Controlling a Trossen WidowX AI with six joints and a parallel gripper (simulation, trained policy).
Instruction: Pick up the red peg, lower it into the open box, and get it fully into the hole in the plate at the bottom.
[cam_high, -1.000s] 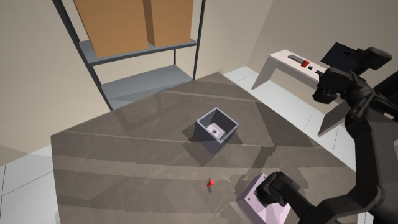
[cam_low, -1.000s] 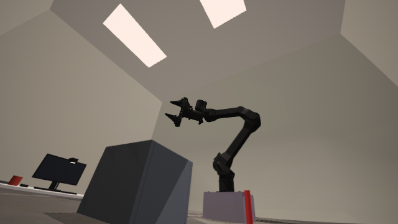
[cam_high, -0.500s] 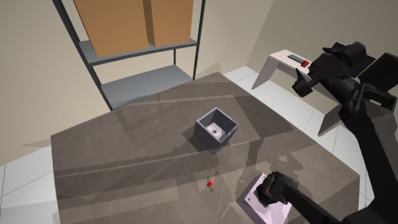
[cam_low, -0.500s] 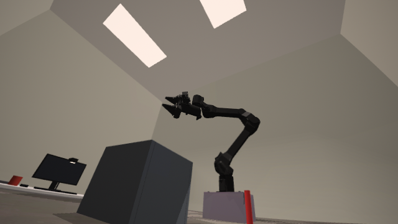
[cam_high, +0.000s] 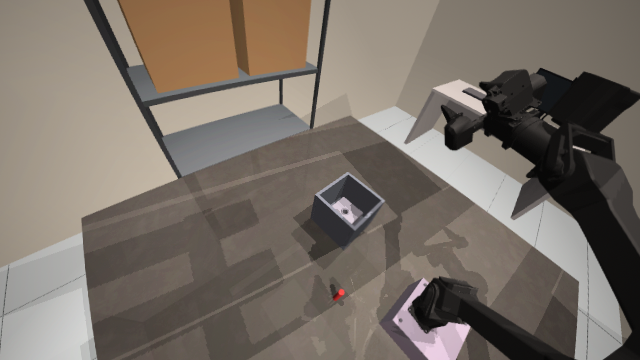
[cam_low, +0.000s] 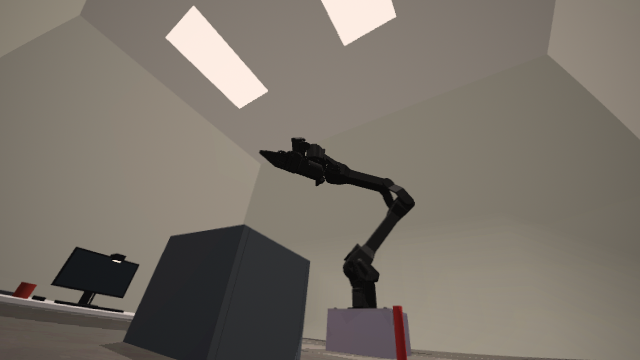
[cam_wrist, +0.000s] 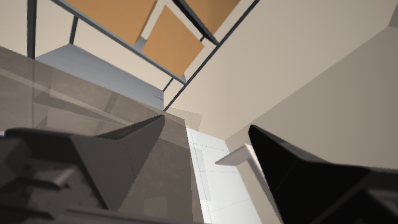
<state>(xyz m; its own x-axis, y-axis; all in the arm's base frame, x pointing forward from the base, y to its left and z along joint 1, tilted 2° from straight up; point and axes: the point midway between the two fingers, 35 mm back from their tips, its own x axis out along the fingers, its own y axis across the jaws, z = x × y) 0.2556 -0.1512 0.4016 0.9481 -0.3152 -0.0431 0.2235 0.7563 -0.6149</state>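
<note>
The red peg is 14 cm behind my gripper tip, 32 cm to the left of it and 44 cm below it.
</note>
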